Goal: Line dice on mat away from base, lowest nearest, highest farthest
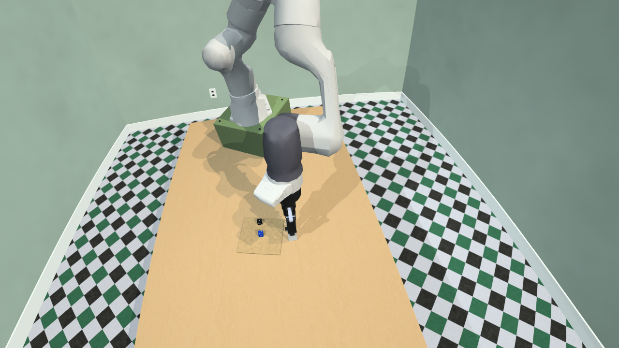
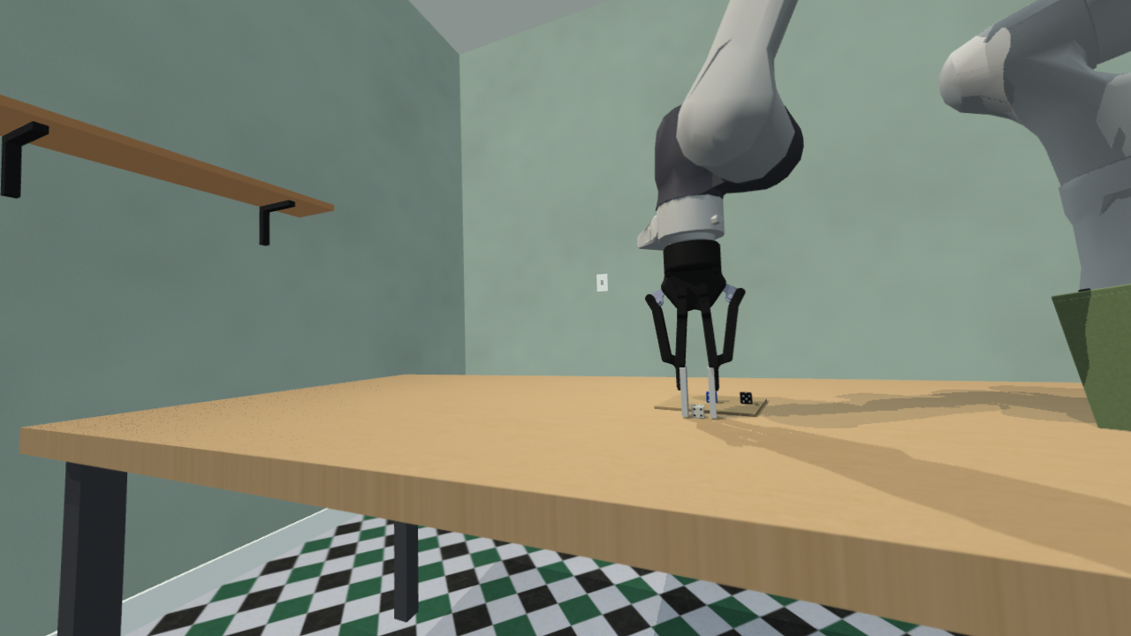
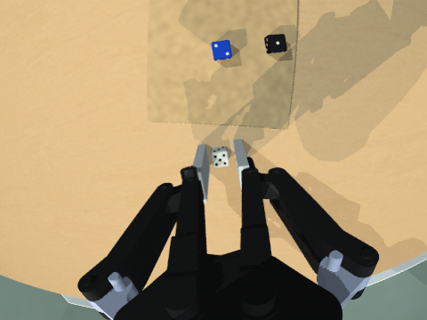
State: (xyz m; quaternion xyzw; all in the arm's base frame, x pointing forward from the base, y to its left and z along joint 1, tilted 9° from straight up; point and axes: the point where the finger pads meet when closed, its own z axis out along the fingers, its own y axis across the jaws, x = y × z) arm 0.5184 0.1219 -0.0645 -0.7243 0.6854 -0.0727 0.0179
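Right now my hand is 3 cm above the white die. The rest, counted from my hand: black die: 10 cm to the right, 6 cm behind, 2 cm below; then blue die: 10 cm to the right, 2 cm below, 1 cm behind; then tan mat: 10 cm to the right, 3 cm below, 1 cm behind.
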